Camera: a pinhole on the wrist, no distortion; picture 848 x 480 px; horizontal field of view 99.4 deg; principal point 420.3 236.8 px. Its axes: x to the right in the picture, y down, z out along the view. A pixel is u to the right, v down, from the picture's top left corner.
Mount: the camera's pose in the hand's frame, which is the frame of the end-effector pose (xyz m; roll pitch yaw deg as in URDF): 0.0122 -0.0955 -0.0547 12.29 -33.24 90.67
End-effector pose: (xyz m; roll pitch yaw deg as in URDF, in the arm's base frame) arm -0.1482 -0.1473 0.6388 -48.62 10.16 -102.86
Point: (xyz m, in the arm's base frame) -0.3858 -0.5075 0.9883
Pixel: 291.0 31.7
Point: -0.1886 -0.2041 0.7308
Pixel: 646.1 172.7
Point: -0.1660 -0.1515 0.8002
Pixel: 560.4 406.8
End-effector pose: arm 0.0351 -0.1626 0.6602 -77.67 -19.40 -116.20
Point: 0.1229 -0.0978 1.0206
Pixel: 278.0 298.5
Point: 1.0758 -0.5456 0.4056
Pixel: outside the picture
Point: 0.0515 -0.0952 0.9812
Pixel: 206.1 267.7
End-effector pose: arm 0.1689 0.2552 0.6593 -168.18 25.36 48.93
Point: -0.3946 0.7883 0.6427
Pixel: 126.2 304.2
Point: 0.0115 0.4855 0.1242
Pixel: 574.3 129.6
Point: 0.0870 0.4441 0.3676
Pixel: 573.6 93.9
